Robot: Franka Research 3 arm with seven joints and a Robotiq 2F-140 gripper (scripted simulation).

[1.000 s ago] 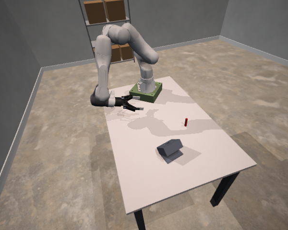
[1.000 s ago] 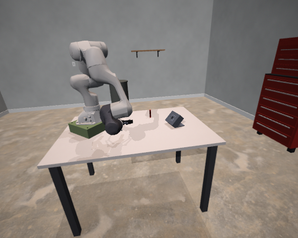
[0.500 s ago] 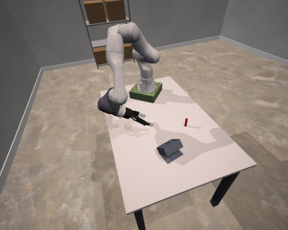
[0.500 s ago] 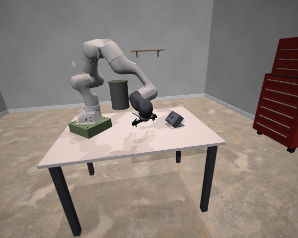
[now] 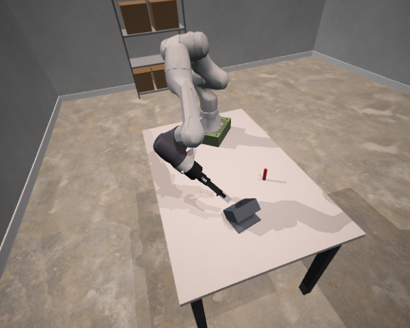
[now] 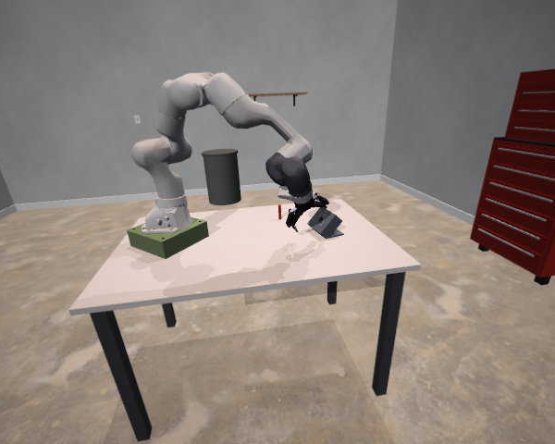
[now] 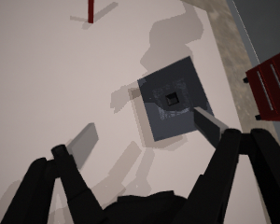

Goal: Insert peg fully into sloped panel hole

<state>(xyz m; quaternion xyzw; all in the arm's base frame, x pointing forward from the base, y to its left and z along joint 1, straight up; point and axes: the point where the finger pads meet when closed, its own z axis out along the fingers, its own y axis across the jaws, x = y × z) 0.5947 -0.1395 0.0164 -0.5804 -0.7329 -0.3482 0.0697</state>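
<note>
Now: hand 28 cm to the right of the red peg, 9 cm past it and 6 cm above it.
</note>
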